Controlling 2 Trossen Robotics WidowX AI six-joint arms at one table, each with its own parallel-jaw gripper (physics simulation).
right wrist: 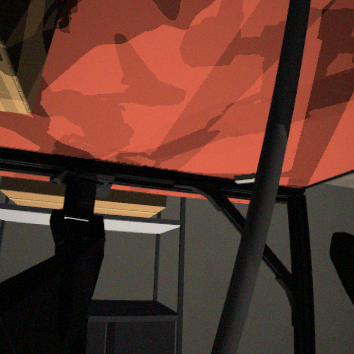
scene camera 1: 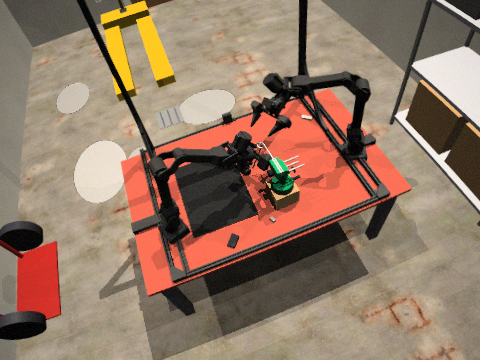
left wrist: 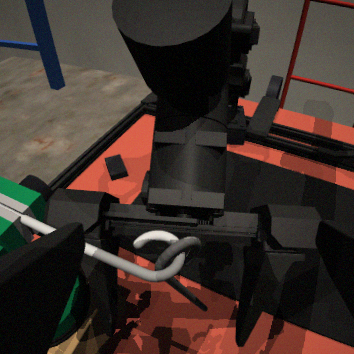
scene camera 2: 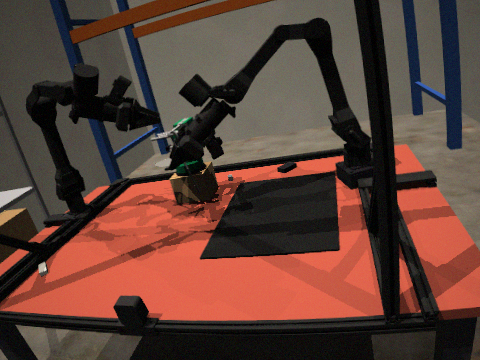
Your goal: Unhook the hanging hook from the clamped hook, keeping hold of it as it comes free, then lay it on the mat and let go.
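Places are measured from the left arm's base along level axes (x ahead, y left, z up), in centimetres.
Pixels of known places: left gripper, fingertip midpoint: (scene camera 1: 259, 131) (left wrist: 202, 233) (scene camera 2: 159, 117); right gripper, fingertip midpoint: (right wrist: 215, 247) (scene camera 1: 264, 151) (left wrist: 174, 340) (scene camera 2: 170, 163); left arm's base, origin of the base link: (right wrist: 81, 182) (scene camera 1: 355, 149) (scene camera 2: 78, 210); right arm's base, origin of the base link: (scene camera 1: 172, 226) (scene camera 2: 358, 163).
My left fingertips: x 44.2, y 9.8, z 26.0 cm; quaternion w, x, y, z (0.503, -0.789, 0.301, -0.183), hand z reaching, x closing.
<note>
For each thing: its middle in the pictures, then the offset to it from my left fingertips. "pt": a spot on its surface instead. Level surfaces: height alone.
- pale clamped hook, surface spot: (left wrist: 125, 269) (scene camera 1: 265, 145) pt dx -2.1, dy +3.2, dz -5.0 cm
- green vise, body centre: (scene camera 2: 180, 146) (scene camera 1: 285, 173) dx -9.6, dy +12.7, dz -12.3 cm
- wooden block, body centre: (left wrist: 59, 315) (scene camera 2: 194, 182) (scene camera 1: 282, 191) dx -8.4, dy +13.2, dz -24.4 cm
- grey hanging hook, body centre: (right wrist: 311, 225) (left wrist: 199, 283) (scene camera 2: 187, 161) dx +3.0, dy +2.1, dz -12.8 cm
- black mat, its level: dz -28.1 cm
- small black box, body centre: (left wrist: 115, 166) (scene camera 2: 287, 167) (scene camera 1: 233, 240) dx +12.9, dy +34.5, dz -27.9 cm
- tiny grey piece, body centre: (scene camera 2: 230, 177) (scene camera 1: 272, 219) dx -3.7, dy +25.1, dz -28.0 cm
- white piece, body centre: (right wrist: 249, 177) (scene camera 2: 43, 269) (scene camera 1: 306, 117) dx -23.4, dy -34.7, dz -28.1 cm
The pale clamped hook (left wrist: 125, 269) (scene camera 1: 267, 150) sticks out of the green vise (scene camera 1: 279, 166) (scene camera 2: 190, 167) (left wrist: 22, 200) on a wooden block (scene camera 1: 286, 200) (scene camera 2: 196, 189). The grey hanging hook (left wrist: 192, 297) (right wrist: 250, 240) is looped through its curl, its shank slanting downward. My right gripper (scene camera 1: 259, 167) (left wrist: 177, 335) is open below the loop; the shank shows between its spread fingers, not gripped. My left gripper (scene camera 1: 262, 130) (scene camera 2: 159, 120) is open and empty, its fingers either side of the hooks in its wrist view. The black mat (scene camera 1: 215, 200) (scene camera 2: 290, 220) lies beside the block.
A small black box (scene camera 1: 233, 240) (scene camera 2: 286, 167) (left wrist: 116, 167), a tiny grey piece (scene camera 1: 272, 219) (scene camera 2: 230, 177) and a white piece (scene camera 1: 306, 117) (scene camera 2: 43, 269) lie on the table. Thin pale rods (scene camera 1: 295, 163) stick out from the vise. Black rails and posts frame the table.
</note>
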